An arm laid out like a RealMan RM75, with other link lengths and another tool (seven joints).
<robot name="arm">
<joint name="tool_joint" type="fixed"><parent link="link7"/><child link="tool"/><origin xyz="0.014 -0.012 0.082" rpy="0 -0.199 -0.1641"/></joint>
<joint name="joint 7" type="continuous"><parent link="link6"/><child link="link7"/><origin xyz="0 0 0.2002" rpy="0 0 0"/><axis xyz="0 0 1"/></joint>
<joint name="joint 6" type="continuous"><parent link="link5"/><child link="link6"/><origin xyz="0 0 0" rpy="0 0 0"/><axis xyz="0 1 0"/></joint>
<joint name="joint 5" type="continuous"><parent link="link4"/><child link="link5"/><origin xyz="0 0 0.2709" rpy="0 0 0"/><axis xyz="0 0 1"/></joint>
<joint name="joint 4" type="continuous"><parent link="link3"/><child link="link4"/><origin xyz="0 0 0" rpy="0 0 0"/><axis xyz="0 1 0"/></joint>
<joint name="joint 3" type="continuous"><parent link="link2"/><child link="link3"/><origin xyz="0 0 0.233" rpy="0 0 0"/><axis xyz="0 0 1"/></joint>
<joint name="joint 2" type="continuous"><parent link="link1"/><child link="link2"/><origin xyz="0 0 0" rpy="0 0 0"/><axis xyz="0 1 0"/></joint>
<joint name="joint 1" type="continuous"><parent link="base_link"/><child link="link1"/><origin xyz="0 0 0.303" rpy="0 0 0"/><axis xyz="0 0 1"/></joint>
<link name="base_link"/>
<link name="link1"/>
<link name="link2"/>
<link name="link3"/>
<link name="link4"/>
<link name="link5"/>
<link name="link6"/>
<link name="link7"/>
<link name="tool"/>
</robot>
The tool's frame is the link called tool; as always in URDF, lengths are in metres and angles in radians. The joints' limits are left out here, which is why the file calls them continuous.
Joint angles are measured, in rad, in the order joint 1, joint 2, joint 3, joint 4, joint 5, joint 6, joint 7. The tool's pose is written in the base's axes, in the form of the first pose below.
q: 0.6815 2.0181 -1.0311 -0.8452 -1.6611 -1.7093 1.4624
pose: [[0.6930, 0.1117, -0.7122, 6.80], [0.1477, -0.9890, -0.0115, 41.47], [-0.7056, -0.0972, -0.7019, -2.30], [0, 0, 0, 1]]
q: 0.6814 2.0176 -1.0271 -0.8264 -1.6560 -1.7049 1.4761
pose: [[0.6901, 0.0813, -0.7191, 7.07], [0.1188, -0.9929, 0.0018, 41.56], [-0.7139, -0.0867, -0.6949, -2.41], [0, 0, 0, 1]]
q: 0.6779 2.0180 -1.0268 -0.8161 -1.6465 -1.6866 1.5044
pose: [[0.6876, 0.0359, -0.7252, 7.28], [0.0839, -0.9960, 0.0302, 41.97], [-0.7212, -0.0816, -0.6879, -2.47], [0, 0, 0, 1]]
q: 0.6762 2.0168 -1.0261 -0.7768 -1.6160 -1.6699 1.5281
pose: [[0.6658, -0.0267, -0.7456, 7.51], [0.0310, -0.9975, 0.0635, 42.30], [-0.7455, -0.0654, -0.6633, -2.60], [0, 0, 0, 1]]
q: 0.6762 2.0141 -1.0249 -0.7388 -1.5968 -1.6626 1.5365
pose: [[0.6491, -0.0687, -0.7576, 7.91], [-0.0072, -0.9964, 0.0842, 42.40], [-0.7607, -0.0492, -0.6473, -2.80], [0, 0, 0, 1]]
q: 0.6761 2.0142 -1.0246 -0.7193 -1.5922 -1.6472 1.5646
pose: [[0.6424, -0.1156, -0.7576, 8.30], [-0.0498, -0.9928, 0.1092, 42.66], [-0.7648, -0.0325, -0.6435, -3.08], [0, 0, 0, 1]]
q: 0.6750 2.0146 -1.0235 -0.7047 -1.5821 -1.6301 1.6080
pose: [[0.6276, -0.1727, -0.7592, 8.55], [-0.1013, -0.9849, 0.1404, 43.00], [-0.7720, -0.0112, -0.6356, -3.19], [0, 0, 0, 1]]
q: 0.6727 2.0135 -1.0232 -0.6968 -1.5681 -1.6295 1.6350
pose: [[0.6107, -0.2023, -0.7656, 8.54], [-0.1323, -0.9793, 0.1532, 43.02], [-0.7807, 0.0078, -0.6249, -3.06], [0, 0, 0, 1]]
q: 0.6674 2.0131 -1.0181 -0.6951 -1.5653 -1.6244 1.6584
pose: [[0.6007, -0.2315, -0.7652, 8.80], [-0.1563, -0.9727, 0.1716, 43.19], [-0.7840, 0.0165, -0.6205, -2.92], [0, 0, 0, 1]]
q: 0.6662 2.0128 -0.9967 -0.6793 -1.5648 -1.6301 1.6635
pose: [[0.5832, -0.2531, -0.7719, 9.10], [-0.1708, -0.9672, 0.1881, 43.32], [-0.7942, 0.0222, -0.6073, -2.62], [0, 0, 0, 1]]
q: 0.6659 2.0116 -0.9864 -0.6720 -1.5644 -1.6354 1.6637
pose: [[0.5755, -0.2596, -0.7756, 9.22], [-0.1750, -0.9654, 0.1933, 43.34], [-0.7989, 0.0245, -0.6010, -2.42], [0, 0, 0, 1]]
